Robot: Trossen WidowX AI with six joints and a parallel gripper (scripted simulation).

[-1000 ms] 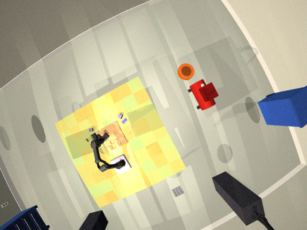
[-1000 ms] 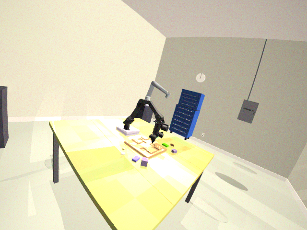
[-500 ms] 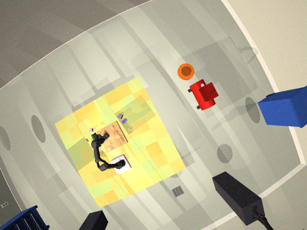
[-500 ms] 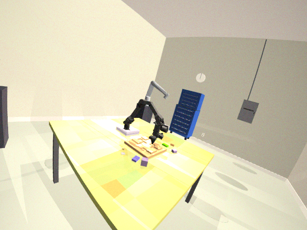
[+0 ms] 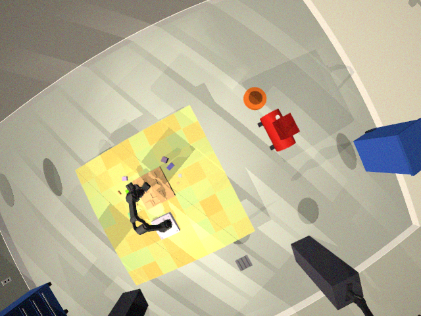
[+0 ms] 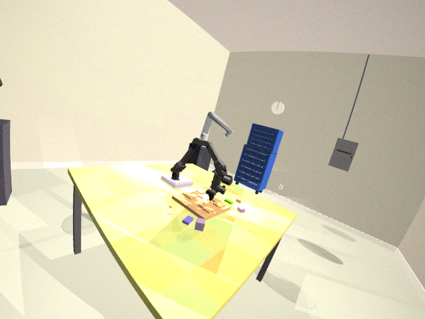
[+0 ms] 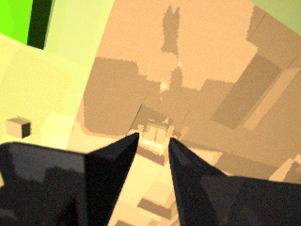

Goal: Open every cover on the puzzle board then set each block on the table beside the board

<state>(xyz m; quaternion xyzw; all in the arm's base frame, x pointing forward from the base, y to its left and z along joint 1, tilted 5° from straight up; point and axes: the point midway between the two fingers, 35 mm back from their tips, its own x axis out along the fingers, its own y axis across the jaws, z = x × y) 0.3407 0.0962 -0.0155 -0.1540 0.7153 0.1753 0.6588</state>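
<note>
Right now my gripper tip is 20 mm past the tan puzzle board and 50 mm to the left of it. Also, from my gripper tip: lilac block: 170 mm ahead, 150 mm to the left, 10 mm below; brown block: 60 mm ahead, 260 mm to the left, 10 mm below.
</note>
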